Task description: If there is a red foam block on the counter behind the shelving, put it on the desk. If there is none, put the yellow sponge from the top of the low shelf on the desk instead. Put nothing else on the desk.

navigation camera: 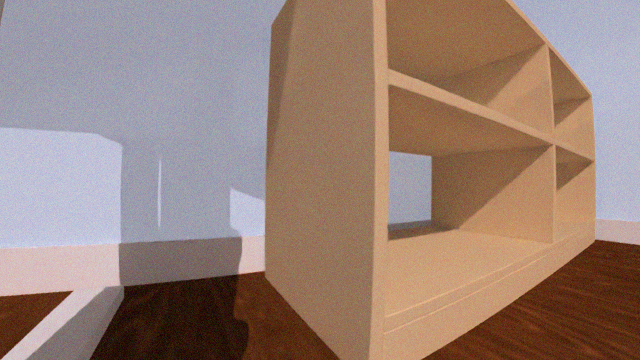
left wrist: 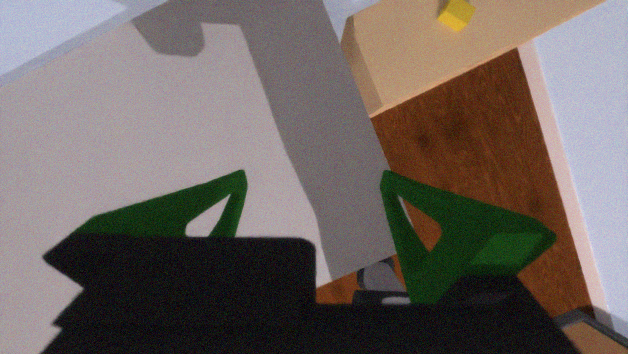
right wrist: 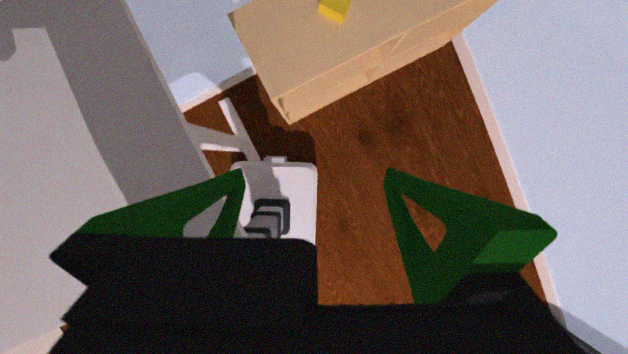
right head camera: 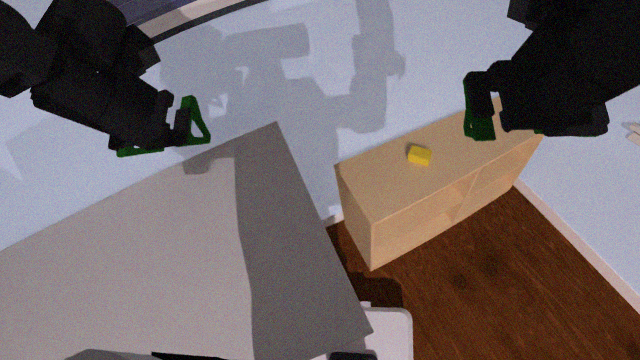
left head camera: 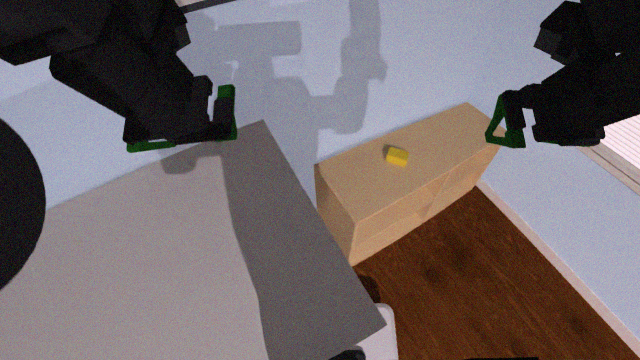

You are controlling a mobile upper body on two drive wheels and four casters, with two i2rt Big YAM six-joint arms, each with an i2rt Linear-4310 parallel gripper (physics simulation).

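Frame: origin at the left arm's base, x back, y right, z up, level; metres.
Seen in the pictures: left gripper, fingertip midpoint: (left wrist: 313, 177) (right head camera: 185, 143) (left head camera: 204, 138); right gripper, fingertip midpoint: (right wrist: 314, 176) (right head camera: 500, 129) (left head camera: 512, 137).
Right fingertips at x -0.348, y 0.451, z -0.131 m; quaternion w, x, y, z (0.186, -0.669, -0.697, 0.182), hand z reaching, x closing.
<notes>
A point is followed by its place in that frame.
A yellow sponge (left head camera: 397, 157) @(x -0.900, y 0.507, z -0.756 m) (right head camera: 419, 155) @(x -0.905, y 0.509, z -0.755 m) (left wrist: 457, 16) @(x -0.902, y 0.508, z -0.755 m) (right wrist: 334, 10) @(x -0.895, y 0.515, z -0.755 m) lies on top of the low wooden shelf (left head camera: 360, 190) @(x -0.743, y 0.316, z -0.800 m) (right head camera: 380, 192) @(x -0.734, y 0.322, z -0.800 m) (left wrist: 400, 65) @(x -0.739, y 0.334, z -0.800 m) (right wrist: 290, 55) @(x -0.752, y 0.354, z -0.800 m) (navigation camera: 322, 150) @(x -0.671, y 0.231, z -1.145 m). The desk (left head camera: 150, 260) @(x -0.277, y -0.289, z -0.460 m) (right head camera: 150, 260) @(x -0.244, y -0.333, z -0.460 m) (left wrist: 125, 125) @(x -0.409, y -0.444, z -0.460 m) (right wrist: 40, 175) @(x -0.297, y -0.219, z -0.460 m) is grey-white and stands left of the shelf. My left gripper (left head camera: 182, 144) (right head camera: 164, 148) (left wrist: 313, 177) @(x -0.352, y 0.000, z -0.132 m) is open and empty, above the desk in the left wrist view. My right gripper (left head camera: 537, 144) (right head camera: 525, 137) (right wrist: 314, 176) @(x -0.348, y 0.451, z -0.131 m) is open and empty, apart from the sponge. No red foam block or counter shows.
The white robot base (left head camera: 387, 322) @(x -0.222, y 0.446, z -1.150 m) (right head camera: 392, 330) @(x -0.213, y 0.391, z -1.150 m) (right wrist: 302, 185) @(x -0.192, y 0.400, z -1.150 m) is beside the desk's near right corner. A white desk foot (right wrist: 240, 130) (navigation camera: 85, 315) shows low beside the shelf. Walls stand behind and right of the shelf. A dark-edged brown object (left wrist: 595, 332) @(x 0.867, y 2.253, z -1.244 m) shows at the lower right.
</notes>
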